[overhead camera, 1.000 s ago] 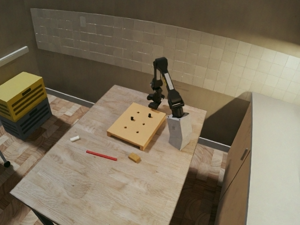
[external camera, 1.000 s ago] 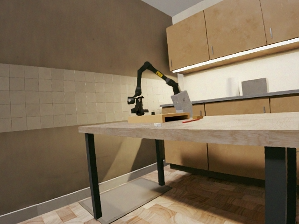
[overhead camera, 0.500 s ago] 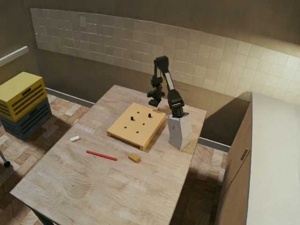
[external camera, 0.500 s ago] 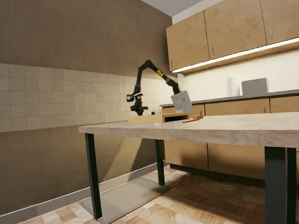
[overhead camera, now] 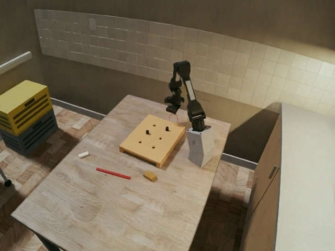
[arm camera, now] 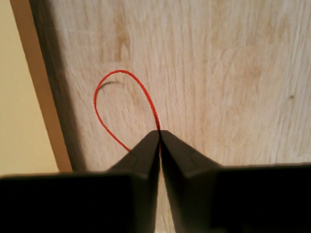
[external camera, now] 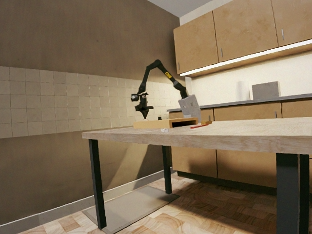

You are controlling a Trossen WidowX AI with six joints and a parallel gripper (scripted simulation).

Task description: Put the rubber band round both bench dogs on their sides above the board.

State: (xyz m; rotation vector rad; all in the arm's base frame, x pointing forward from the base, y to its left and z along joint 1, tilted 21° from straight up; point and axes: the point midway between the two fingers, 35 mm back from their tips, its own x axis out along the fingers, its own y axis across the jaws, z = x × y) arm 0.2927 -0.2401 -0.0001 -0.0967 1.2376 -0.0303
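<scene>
Right now my hand is 10 mm short of the board, 270 mm to the right of it and 70 mm above it. The rest, counted from my hand: red stick (70 mm ahead, 630 mm to the left, 100 mm below); white cylinder (320 mm ahead, 620 mm to the left, 100 mm below); tan block (120 mm behind, 530 mm to the left, 90 mm below).
</scene>
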